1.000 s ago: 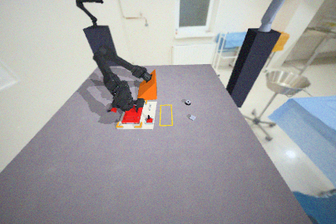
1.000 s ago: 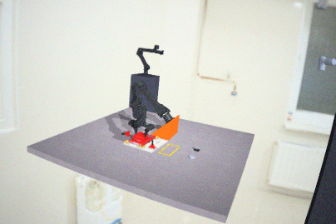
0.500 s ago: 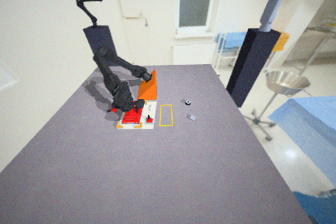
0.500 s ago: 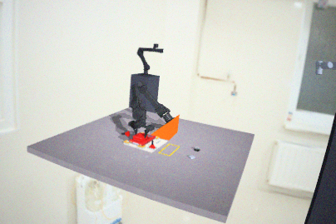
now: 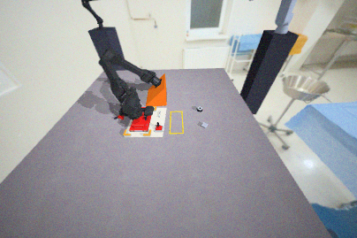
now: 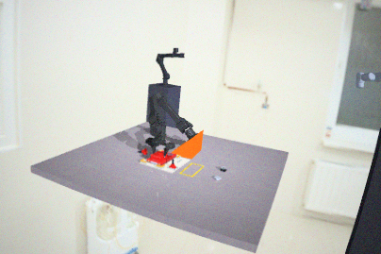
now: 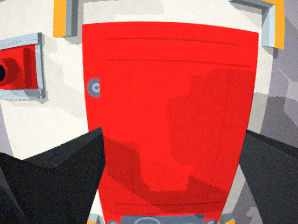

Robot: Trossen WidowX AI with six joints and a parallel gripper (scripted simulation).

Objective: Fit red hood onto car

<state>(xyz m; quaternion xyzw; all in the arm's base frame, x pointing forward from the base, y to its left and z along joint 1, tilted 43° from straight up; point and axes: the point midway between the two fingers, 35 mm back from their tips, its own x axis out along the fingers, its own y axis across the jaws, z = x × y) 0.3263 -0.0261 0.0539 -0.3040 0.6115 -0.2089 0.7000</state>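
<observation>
The red hood is right at my gripper tip. Round my gripper tip: black-and-white wheel 38 cm to the left, 16 cm behind, 3 cm below; jig 3 cm below, 2 cm to the left, 2 cm behind.
</observation>
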